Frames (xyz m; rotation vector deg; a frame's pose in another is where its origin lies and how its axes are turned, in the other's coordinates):
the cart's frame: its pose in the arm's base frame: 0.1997 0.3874 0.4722 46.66 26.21 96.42
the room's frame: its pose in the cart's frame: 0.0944 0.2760 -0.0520 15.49 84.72 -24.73
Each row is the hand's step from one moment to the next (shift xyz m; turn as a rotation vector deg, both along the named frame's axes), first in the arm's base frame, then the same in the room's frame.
Working: the arm's base frame: its pose in the room's frame: 0.3857 -0.5362 -0.3926 29.35 -98.96 -88.88

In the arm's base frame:
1: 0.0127 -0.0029 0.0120 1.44 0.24 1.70
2: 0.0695 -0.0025 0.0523 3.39 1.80 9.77
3: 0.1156 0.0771 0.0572 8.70 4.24 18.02
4: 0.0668 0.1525 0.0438 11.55 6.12 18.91
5: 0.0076 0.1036 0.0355 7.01 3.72 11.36
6: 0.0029 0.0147 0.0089 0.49 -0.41 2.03
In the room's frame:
1: -0.0176 -0.0017 0.0006 -2.15 0.14 0.63
2: -0.0840 -0.0157 0.0163 -9.13 4.41 2.73
3: -0.1028 -0.0308 0.1052 -18.24 6.54 6.56
4: -0.0478 0.0096 0.1651 -20.39 5.43 9.13
5: -0.0125 0.0376 0.1024 -12.28 3.22 5.55
6: -0.0058 0.0066 0.0150 -1.90 0.92 -0.25

